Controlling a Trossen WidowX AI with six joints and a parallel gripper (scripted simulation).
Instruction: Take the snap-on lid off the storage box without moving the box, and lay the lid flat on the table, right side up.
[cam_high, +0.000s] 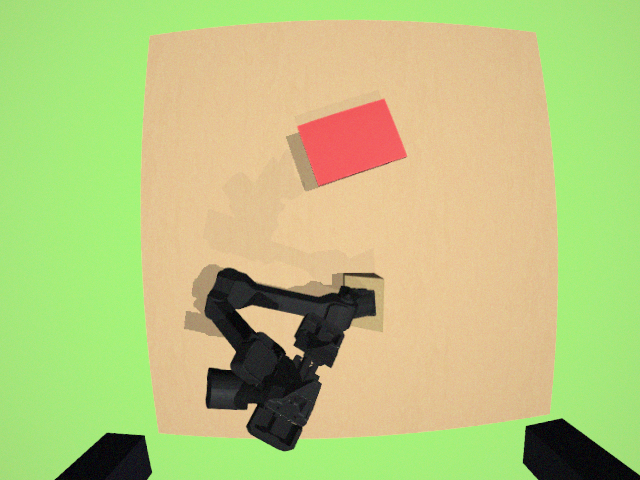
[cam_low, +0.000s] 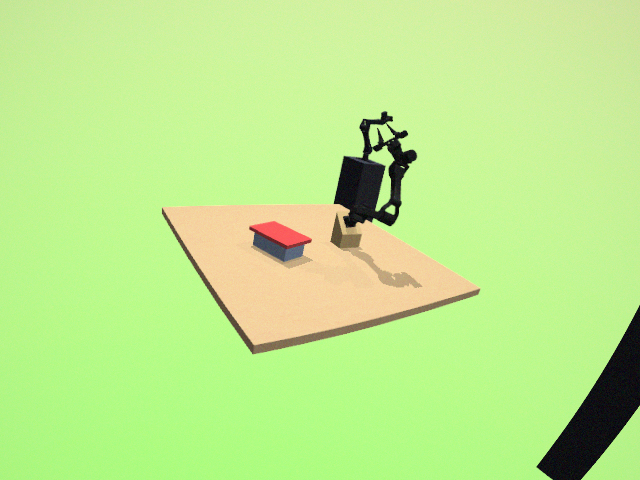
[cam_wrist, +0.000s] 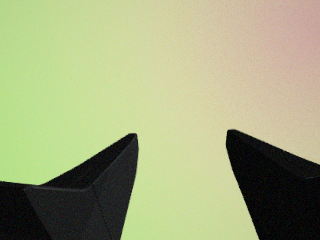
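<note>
The lid is 390 mm ahead of my gripper tip, 100 mm to the right of it and 580 mm below it. The rest, counted from my gripper tip: storage box (390 mm ahead, 100 mm to the right, 630 mm below).
</note>
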